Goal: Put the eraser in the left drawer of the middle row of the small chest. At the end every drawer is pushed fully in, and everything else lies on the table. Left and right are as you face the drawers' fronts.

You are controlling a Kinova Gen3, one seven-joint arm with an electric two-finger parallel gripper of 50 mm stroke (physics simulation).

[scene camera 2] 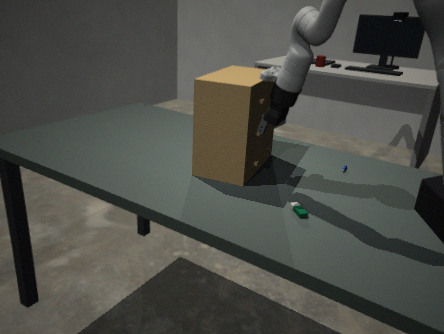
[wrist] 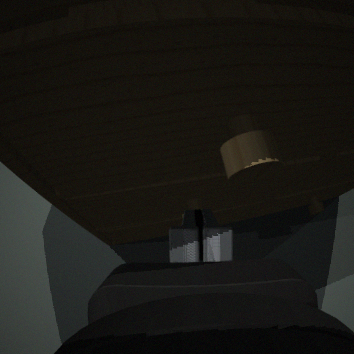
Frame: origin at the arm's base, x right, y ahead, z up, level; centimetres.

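Where they show: gripper, fingertip midpoint: [scene camera 2: 260, 132] [wrist: 197, 226].
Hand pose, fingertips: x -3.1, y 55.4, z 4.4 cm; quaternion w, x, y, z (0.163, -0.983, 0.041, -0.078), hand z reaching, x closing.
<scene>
Each offset is from my fingertips to the top centre of the thing. "spot": to the spot under its first point. Level surfaces: height alone.
The green eraser with a white end @(dx -14.1, dy -18.5, dz -14.6 cm) [scene camera 2: 300, 210] lies on the table @(dz -15.9 cm) [scene camera 2: 125, 150], in front of the small chest and nearer the camera. The tan wooden chest [scene camera 2: 220, 130] [wrist: 100, 100] stands upright. Its fronts face the robot and are dark in the wrist view; no drawer visibly stands out. My gripper [scene camera 2: 260, 130] [wrist: 197, 226] is shut, its fingers together with no object seen between them. It is low by the left column's middle knob @(spot: dx -0.7, dy +0.4, dz -0.7 cm) [scene camera 2: 258, 134], close to the fronts; contact cannot be told. The upper left knob @(spot: dx -0.4, dy +0.2, dz +9.6 cm) [scene camera 2: 262, 101] [wrist: 251, 154] is above the fingers.
A small blue object @(dx +24.2, dy -23.0, dz -14.9 cm) [scene camera 2: 344, 168] lies on the table, farther back than the eraser. The lower left knob @(spot: dx -0.3, dy +0.3, dz -10.5 cm) [scene camera 2: 256, 163] sticks out near the chest's foot. A desk [scene camera 2: 395, 75] with a monitor [scene camera 2: 387, 37] and a red cup [scene camera 2: 320, 61] stands behind.
</scene>
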